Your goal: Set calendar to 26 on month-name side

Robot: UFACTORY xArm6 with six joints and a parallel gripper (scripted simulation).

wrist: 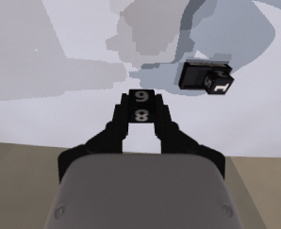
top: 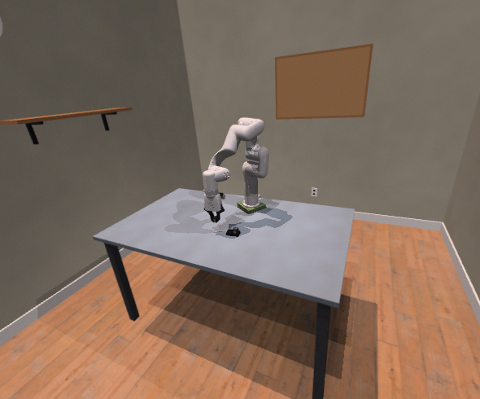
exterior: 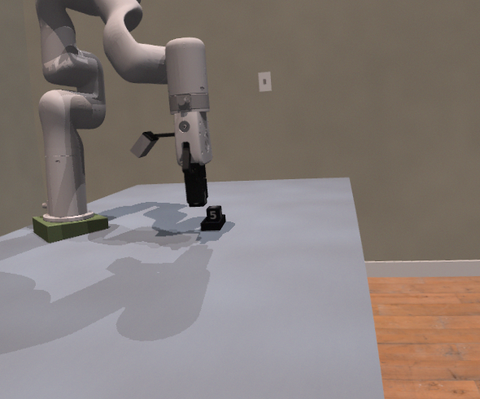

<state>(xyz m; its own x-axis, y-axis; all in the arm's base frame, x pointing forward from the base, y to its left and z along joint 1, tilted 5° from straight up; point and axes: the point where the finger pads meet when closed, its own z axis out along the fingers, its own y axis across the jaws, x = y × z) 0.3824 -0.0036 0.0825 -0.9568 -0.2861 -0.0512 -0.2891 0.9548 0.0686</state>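
Now: hand 3 cm past the black calendar tray, 10 cm to the right of it and 9 cm above it. The rest, counted from my hand: black cube (1 cm below).
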